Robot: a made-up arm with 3 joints. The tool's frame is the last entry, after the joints.
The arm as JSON. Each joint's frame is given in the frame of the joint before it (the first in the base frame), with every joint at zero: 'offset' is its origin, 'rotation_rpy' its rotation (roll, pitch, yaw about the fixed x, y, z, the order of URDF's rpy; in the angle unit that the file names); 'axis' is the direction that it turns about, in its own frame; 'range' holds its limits. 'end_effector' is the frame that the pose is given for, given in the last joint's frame.
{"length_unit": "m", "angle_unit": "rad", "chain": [
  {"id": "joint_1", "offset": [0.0, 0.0, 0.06], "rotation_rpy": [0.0, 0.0, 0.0], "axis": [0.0, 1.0, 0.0], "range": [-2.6, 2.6]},
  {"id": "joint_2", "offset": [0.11, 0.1, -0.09], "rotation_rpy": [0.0, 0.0, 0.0], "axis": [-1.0, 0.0, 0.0], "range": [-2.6, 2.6]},
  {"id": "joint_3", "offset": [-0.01, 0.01, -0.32], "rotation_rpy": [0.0, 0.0, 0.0], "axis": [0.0, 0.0, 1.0], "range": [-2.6, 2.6]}
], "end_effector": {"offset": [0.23, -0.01, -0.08], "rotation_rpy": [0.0, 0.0, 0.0]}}
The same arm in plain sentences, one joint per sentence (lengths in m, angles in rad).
The arm has three revolute joints in a row. What follows holds with every joint at zero, and every direction is one of the base frame's.
Joint 1 lies 0.06 m along +z from the base frame's origin and turns about +y, from -2.6 to 2.6 rad.
Joint 2 lies 0.11 m along +x and 0.1 m along +y and 0.09 m along -z from joint 1 and turns about -x, from -2.6 to 2.6 rad.
Joint 3 lies 0.01 m along -x and 0.01 m along +y and 0.32 m along -z from joint 2 and turns about +z, from -2.6 to 2.6 rad.
The tool frame, which is the frame that the pose is given for, lies 0.23 m along +x and 0.01 m along -y and 0.08 m along -z from joint 3; its axes are parallel to the base frame's.

